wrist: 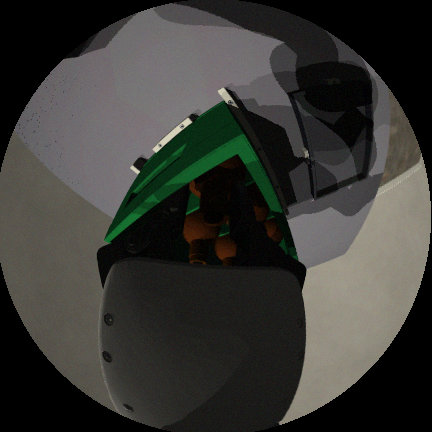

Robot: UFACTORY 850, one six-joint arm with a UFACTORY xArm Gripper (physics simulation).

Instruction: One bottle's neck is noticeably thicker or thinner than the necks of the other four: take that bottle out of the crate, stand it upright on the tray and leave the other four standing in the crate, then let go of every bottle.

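Note:
The green crate [210, 159] stands in the middle of the wrist view, with brown bottles inside. My gripper [210, 188] reaches down into it, its dark fingers partly open on either side of the far bottle [214, 201], whose neck is in deep shadow. Another bottle [201, 229] stands nearer on the left, one [226, 247] is near the gripper body, and two more [259, 210] [273, 230] show beyond the right finger. Shadow and the fingers hide much of the necks, so their thicknesses cannot be compared. The dark-rimmed tray [340, 187] lies to the right.
White fittings [172, 135] sit on the crate's outer left side. A dark panel [260, 150] runs along the crate's right side, towards the tray. The grey table top [150, 65] carries broad shadows at the back and right. The gripper body hides the crate's near end.

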